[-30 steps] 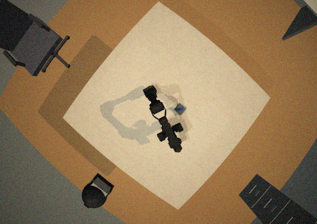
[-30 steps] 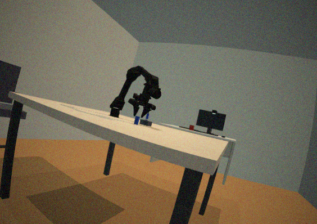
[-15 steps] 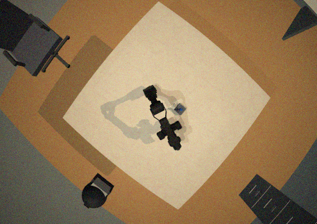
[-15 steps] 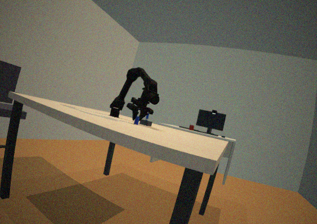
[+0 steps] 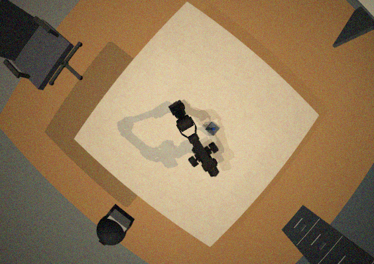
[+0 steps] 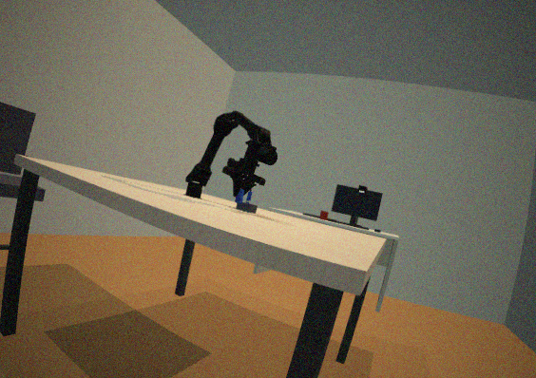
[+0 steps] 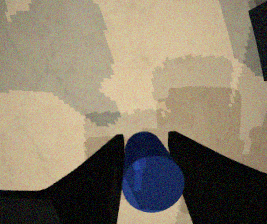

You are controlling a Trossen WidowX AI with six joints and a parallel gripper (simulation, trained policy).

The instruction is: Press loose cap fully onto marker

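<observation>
My gripper tip is now 3 cm past the grey holder block, 15 cm to the right of it and 4 cm above it. The rest, counted from my gripper tip: blue cap (1 cm ahead, 1 cm above).
</observation>
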